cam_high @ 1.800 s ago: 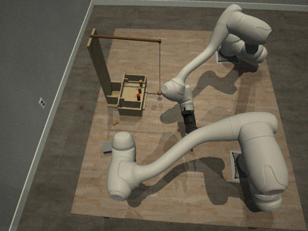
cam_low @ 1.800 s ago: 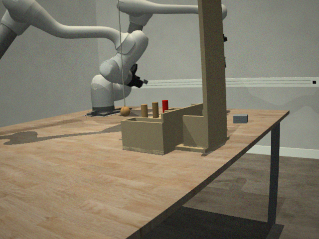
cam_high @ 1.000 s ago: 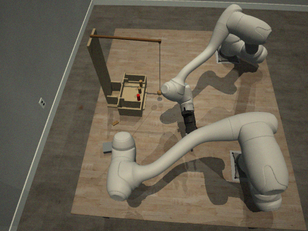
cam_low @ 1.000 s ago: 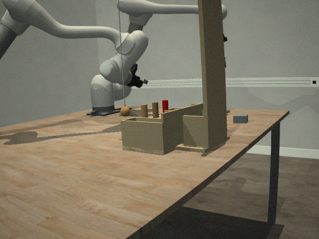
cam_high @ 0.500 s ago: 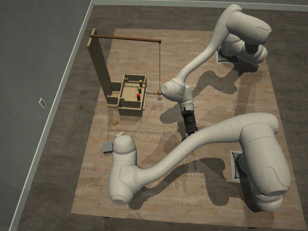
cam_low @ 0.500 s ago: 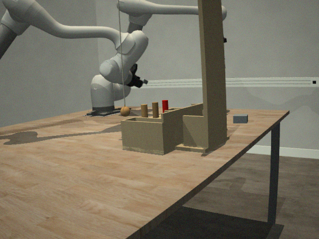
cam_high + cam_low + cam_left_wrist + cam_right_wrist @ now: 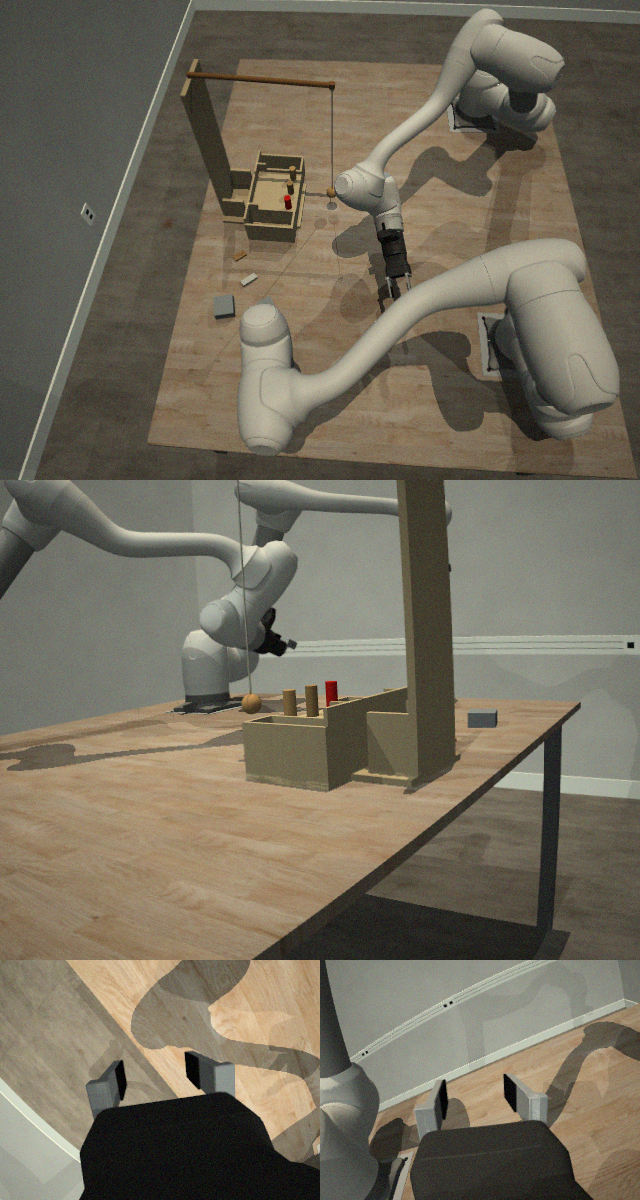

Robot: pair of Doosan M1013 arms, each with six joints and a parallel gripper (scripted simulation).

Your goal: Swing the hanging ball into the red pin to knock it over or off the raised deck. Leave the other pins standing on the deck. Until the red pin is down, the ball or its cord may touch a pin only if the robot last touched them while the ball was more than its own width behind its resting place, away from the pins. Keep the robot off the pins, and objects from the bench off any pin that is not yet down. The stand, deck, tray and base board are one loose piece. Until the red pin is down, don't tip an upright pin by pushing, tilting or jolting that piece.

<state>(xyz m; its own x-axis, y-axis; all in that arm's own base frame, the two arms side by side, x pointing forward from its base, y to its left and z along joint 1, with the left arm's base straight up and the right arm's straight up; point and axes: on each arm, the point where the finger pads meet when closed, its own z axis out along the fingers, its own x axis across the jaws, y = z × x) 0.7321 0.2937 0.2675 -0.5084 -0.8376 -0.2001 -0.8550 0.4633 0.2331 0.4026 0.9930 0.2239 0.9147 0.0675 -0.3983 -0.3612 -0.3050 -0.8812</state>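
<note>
The wooden ball lies 450 mm to the right of my right hand, 220 mm ahead of it and 100 mm below it. The rest, counted from my right hand: white block: 520 mm ahead, 220 mm below, 130 mm to the right; red pin: 390 mm to the right, 390 mm ahead, 100 mm below.
</note>
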